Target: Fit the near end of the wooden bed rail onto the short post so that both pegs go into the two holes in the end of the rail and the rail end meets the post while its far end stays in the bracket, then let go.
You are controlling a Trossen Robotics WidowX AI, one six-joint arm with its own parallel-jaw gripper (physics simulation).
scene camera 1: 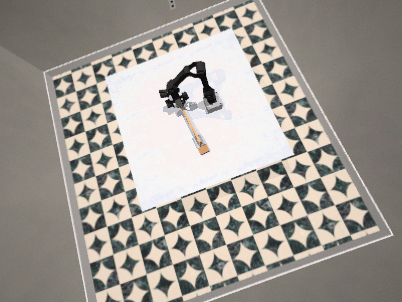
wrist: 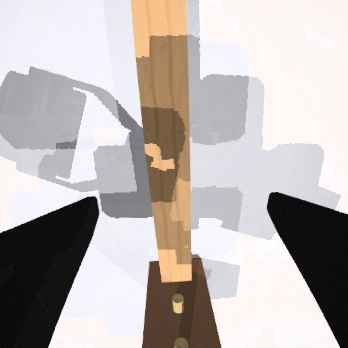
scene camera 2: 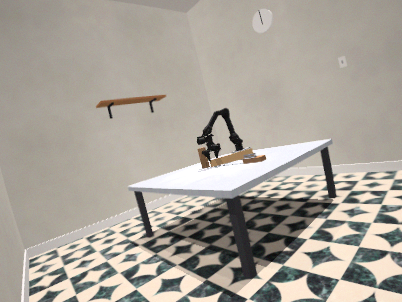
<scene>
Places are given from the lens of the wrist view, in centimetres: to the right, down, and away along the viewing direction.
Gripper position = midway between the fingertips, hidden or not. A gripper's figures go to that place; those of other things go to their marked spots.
gripper point(wrist: 184, 202): 0, 1, 10
wooden bed rail point(wrist: 160, 41): 0, -4, 6
post point(wrist: 197, 316): 2, 10, 13
The marked spots on the post and the wooden bed rail are 16 cm apart.
</scene>
